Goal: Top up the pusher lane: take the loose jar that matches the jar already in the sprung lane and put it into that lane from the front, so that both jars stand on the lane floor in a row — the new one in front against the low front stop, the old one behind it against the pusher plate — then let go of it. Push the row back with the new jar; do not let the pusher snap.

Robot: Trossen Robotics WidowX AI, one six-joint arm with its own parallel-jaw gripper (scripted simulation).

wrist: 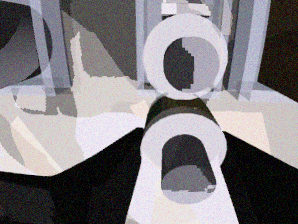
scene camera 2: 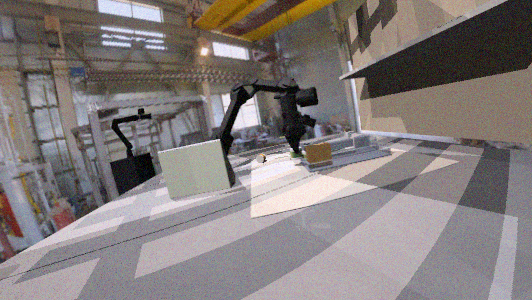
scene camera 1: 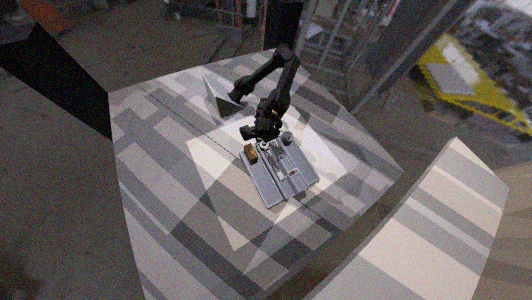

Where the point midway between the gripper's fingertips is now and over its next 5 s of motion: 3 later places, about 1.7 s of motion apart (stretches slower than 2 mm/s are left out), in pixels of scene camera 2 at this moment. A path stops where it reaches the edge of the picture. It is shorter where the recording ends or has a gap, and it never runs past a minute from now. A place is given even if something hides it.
The gripper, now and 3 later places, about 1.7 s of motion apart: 295,152; 300,151; 305,150; 308,149
